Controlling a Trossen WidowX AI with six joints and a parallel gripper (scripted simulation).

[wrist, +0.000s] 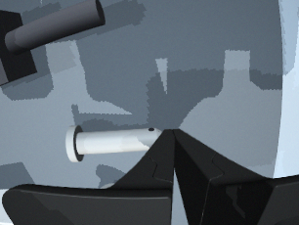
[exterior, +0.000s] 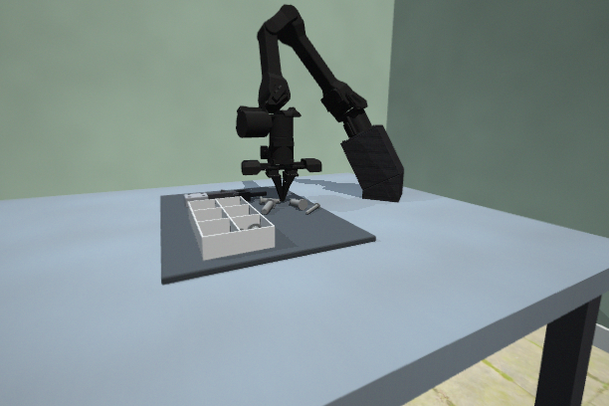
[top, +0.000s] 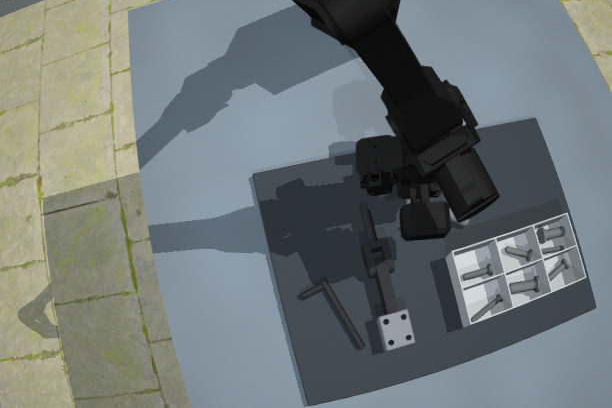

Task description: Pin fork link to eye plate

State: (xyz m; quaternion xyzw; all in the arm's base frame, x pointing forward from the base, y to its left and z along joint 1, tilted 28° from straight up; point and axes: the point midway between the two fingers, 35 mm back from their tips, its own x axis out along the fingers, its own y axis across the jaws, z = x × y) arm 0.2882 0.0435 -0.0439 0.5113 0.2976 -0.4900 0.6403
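Right now my hand is 110 mm short of the eye plate bar, 60 mm to the left of it and 30 mm above it. Round my hand: dark L-shaped bar 140 mm ahead, 140 mm to the right, 40 mm below; headed pin 30 mm ahead, 30 mm below; base block 190 mm ahead, 60 mm to the right, 20 mm below.
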